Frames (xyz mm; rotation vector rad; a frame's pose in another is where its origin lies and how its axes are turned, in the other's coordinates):
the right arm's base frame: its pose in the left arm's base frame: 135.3 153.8 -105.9 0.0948 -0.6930 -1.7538
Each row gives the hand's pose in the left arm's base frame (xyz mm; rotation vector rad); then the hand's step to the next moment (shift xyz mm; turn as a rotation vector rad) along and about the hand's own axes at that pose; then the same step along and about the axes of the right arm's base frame.
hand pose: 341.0 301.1 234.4 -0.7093 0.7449 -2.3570
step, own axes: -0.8 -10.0 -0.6 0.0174 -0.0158 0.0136
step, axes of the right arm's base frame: -4.2 -1.0 9.1 0.0145 0.0051 0.0224
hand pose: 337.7 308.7 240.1 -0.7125 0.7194 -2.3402
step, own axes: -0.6 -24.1 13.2 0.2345 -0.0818 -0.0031
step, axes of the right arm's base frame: -4.4 10.2 25.1 0.1827 -0.0920 0.1408
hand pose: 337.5 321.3 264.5 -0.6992 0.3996 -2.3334
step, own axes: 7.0 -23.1 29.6 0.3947 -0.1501 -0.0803
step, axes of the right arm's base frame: 1.8 17.8 33.7 0.2922 -0.2272 0.2186
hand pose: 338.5 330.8 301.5 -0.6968 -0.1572 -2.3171
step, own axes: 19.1 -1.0 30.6 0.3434 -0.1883 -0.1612
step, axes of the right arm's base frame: 11.4 19.0 28.5 0.2430 -0.3029 0.1690
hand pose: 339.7 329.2 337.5 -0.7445 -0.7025 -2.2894
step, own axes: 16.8 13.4 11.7 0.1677 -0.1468 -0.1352
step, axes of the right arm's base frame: 13.2 14.3 14.8 0.1198 -0.2235 0.0605
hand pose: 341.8 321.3 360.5 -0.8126 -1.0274 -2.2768
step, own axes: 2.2 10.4 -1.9 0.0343 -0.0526 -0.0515
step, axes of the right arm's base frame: 7.4 7.8 -0.6 0.0296 -0.0756 -0.0002
